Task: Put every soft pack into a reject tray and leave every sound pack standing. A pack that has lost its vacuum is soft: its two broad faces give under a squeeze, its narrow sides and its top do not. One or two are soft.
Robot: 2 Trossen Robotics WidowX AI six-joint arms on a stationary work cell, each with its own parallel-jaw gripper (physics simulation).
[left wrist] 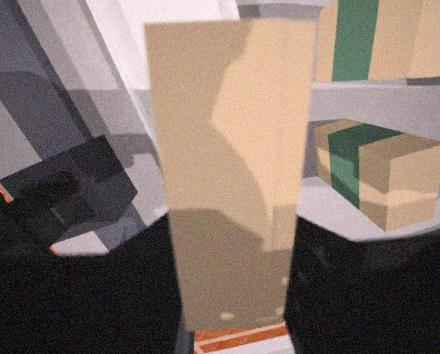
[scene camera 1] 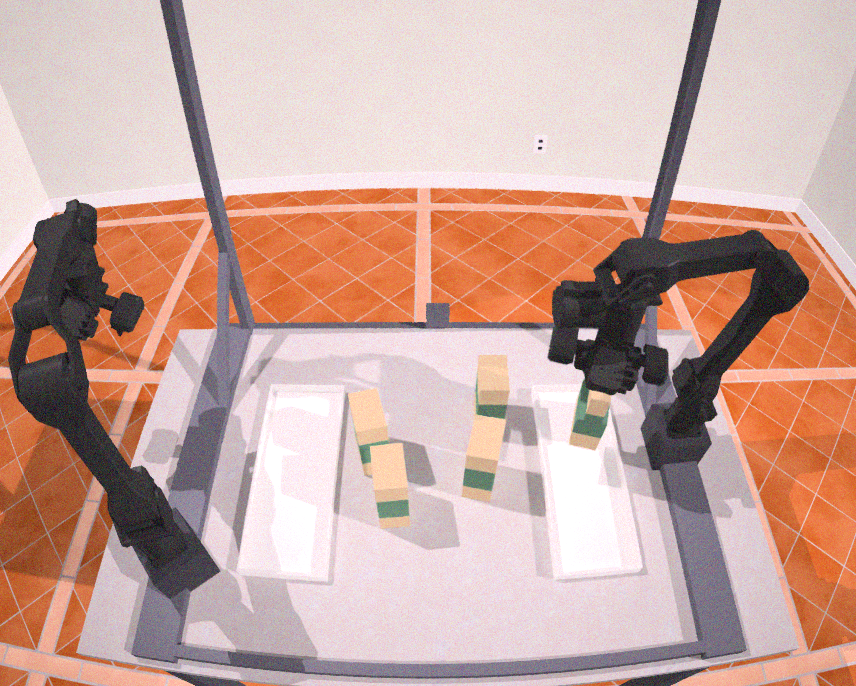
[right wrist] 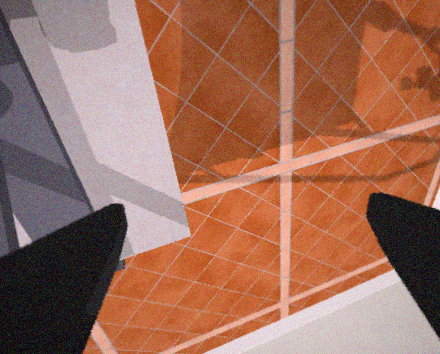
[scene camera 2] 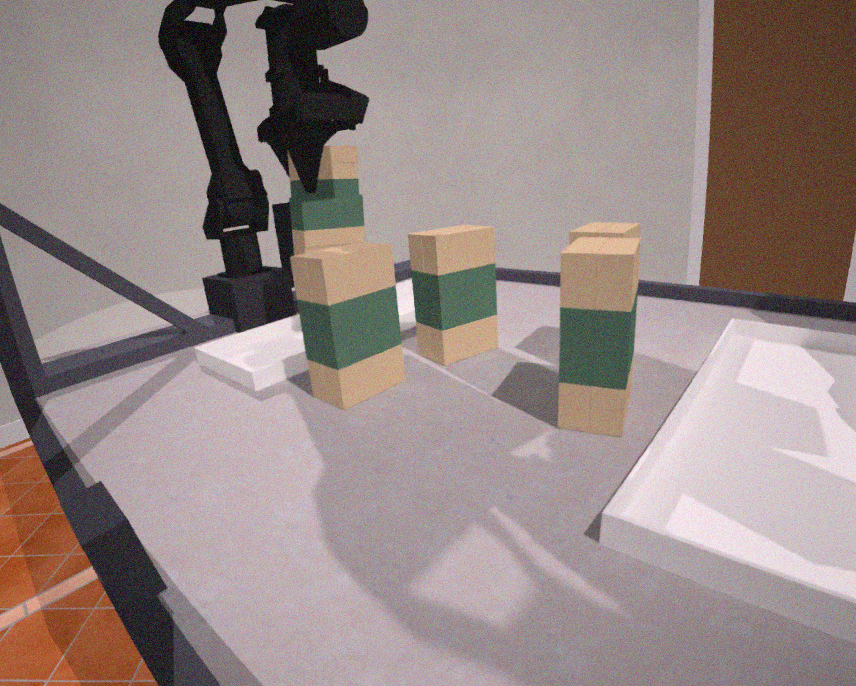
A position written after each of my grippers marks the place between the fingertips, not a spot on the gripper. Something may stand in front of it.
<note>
In view: my left gripper (scene camera 2: pixel 306 193), my right gripper (scene camera 1: pixel 99 327), a white tray (scene camera 2: pixel 740 490) and a white tray (scene camera 1: pixel 591 529).
My left gripper shows as well in the left wrist view (left wrist: pixel 223 202) and in scene camera 1 (scene camera 1: pixel 597 388). My right gripper is seen too in the right wrist view (right wrist: pixel 246 209).
</note>
